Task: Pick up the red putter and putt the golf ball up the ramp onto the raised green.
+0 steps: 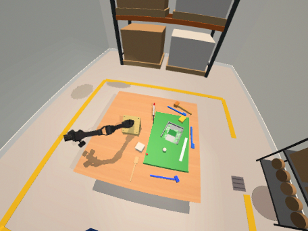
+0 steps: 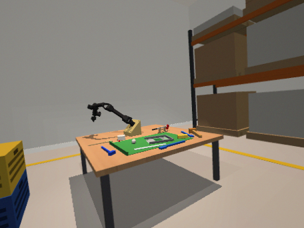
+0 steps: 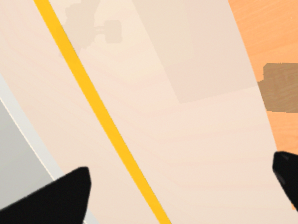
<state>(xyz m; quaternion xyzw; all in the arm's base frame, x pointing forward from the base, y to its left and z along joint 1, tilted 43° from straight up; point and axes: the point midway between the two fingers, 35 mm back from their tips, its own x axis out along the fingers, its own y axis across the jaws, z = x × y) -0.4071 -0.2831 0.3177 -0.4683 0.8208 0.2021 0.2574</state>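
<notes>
Now: the white golf ball 87 cm ahead of my gripper tip, 26 cm to the left of it and 18 cm below it. Also, from my gripper tip: white rail 108 cm ahead, 34 cm to the left, 20 cm below; then green mat 90 cm ahead, 44 cm to the left, 20 cm below; then white cube 60 cm ahead, 21 cm to the left, 18 cm below.
</notes>
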